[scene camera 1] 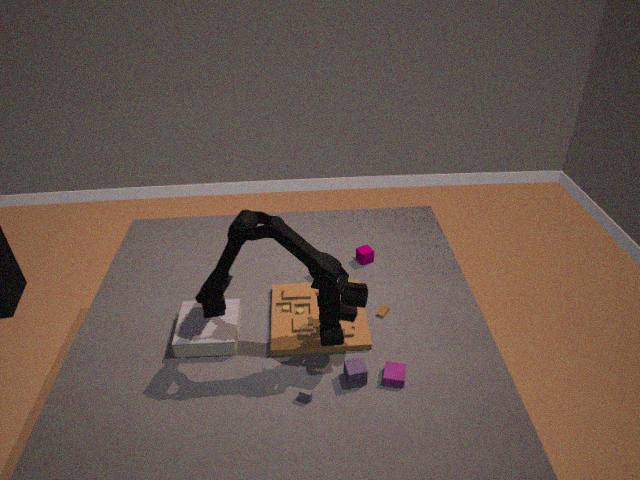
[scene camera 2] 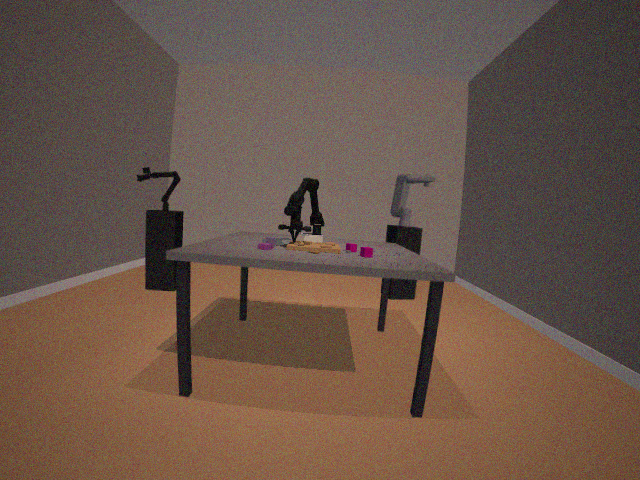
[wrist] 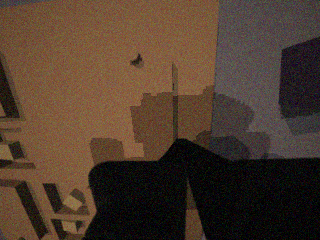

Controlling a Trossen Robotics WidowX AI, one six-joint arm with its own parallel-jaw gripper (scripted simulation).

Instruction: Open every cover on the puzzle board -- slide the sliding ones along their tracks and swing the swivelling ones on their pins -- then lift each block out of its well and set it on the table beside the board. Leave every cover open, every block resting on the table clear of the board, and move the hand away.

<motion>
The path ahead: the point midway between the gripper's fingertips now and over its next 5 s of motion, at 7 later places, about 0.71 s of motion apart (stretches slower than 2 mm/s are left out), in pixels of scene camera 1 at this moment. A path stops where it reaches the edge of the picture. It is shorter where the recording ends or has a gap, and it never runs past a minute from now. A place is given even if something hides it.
The gripper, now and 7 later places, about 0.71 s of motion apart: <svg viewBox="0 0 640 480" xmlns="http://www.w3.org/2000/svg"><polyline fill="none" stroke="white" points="330,338 327,333 326,328 328,322 331,317 337,314 339,308 337,302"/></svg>
</motion>
